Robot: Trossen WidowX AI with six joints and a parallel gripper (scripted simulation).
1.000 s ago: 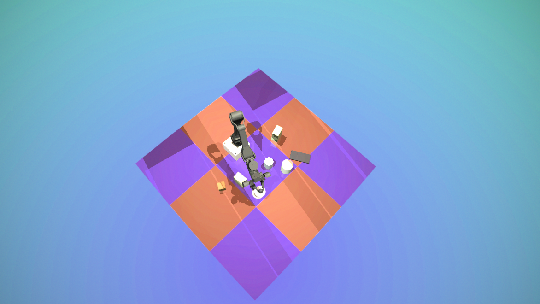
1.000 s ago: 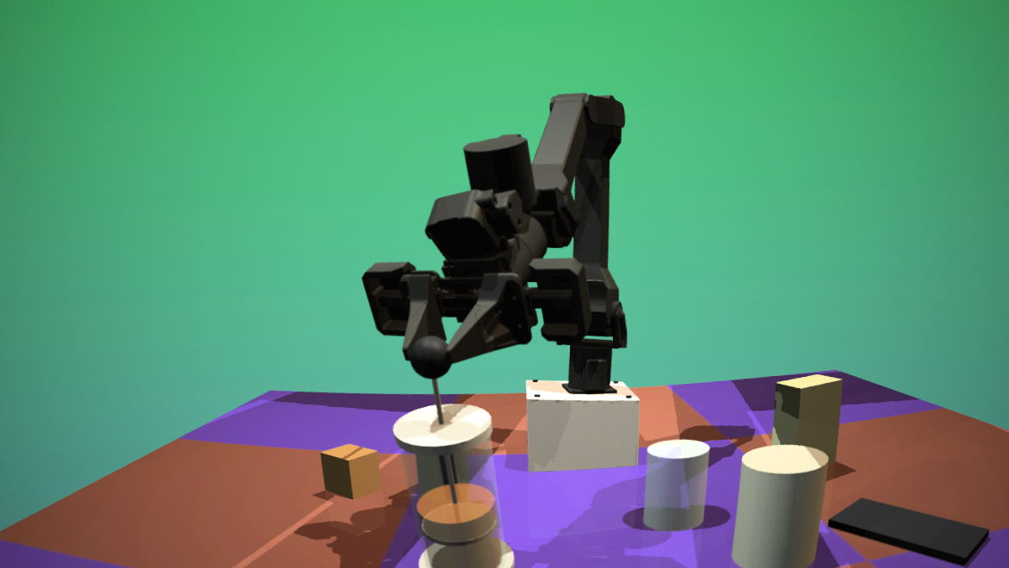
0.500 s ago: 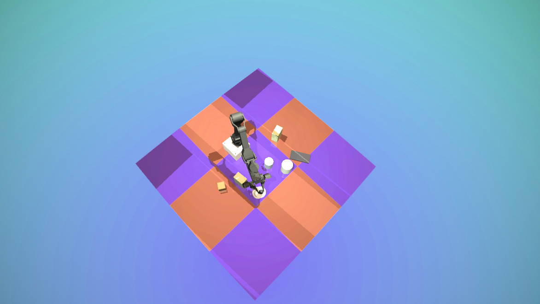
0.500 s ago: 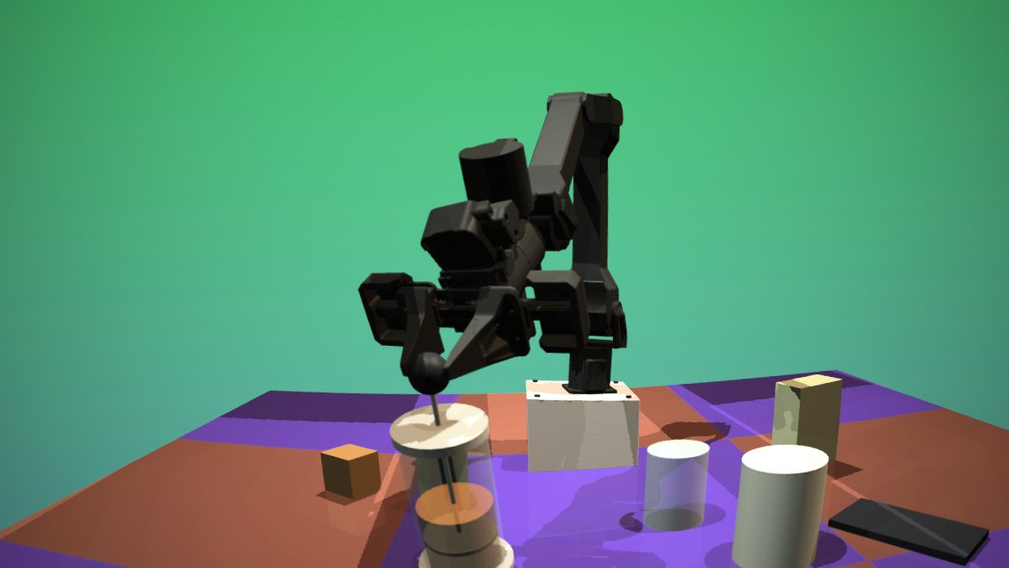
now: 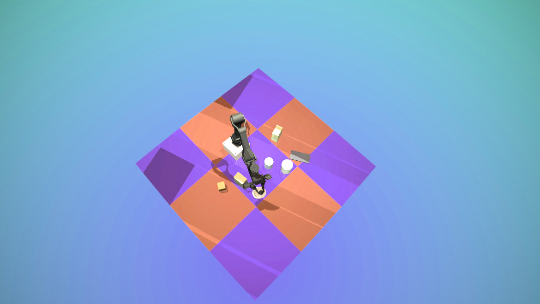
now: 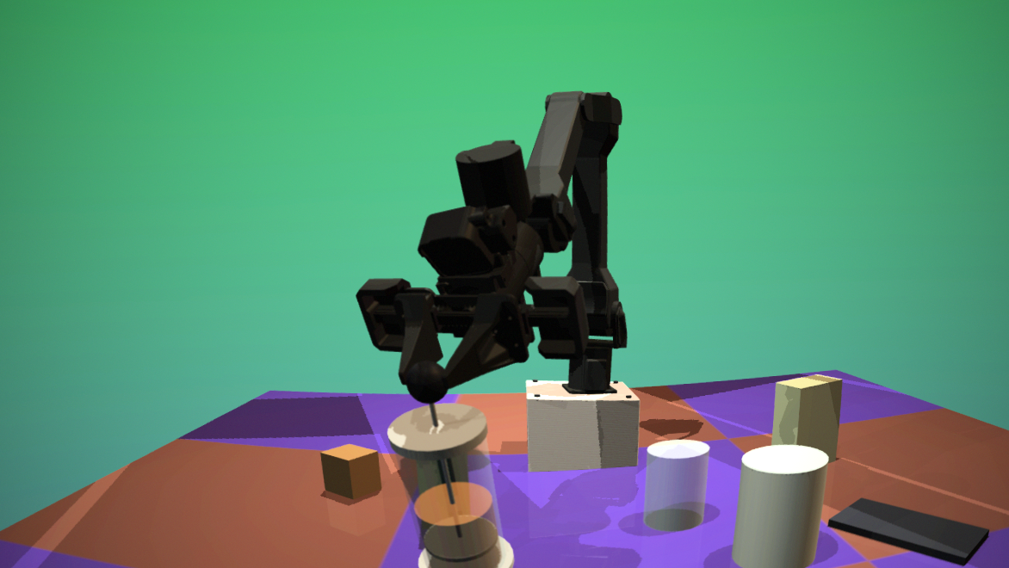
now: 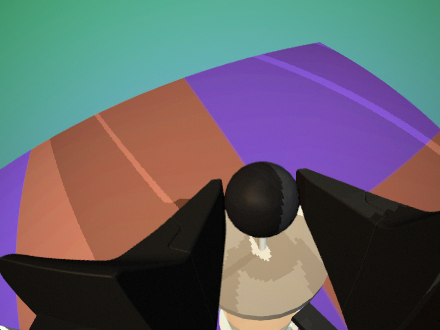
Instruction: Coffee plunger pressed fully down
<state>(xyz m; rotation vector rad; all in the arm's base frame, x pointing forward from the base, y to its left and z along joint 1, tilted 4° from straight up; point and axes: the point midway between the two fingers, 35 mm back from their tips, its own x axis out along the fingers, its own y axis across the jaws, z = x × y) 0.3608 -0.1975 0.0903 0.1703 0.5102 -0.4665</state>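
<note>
Now: the coffee press 40 mm behind my gripper tip, 10 mm to the left of it and 90 mm below it. Also, from my gripper tip: black slab (30 mm ahead, 440 mm to the left, 180 mm below); orange cube (280 mm behind, 100 mm to the right, 160 mm below).
</note>
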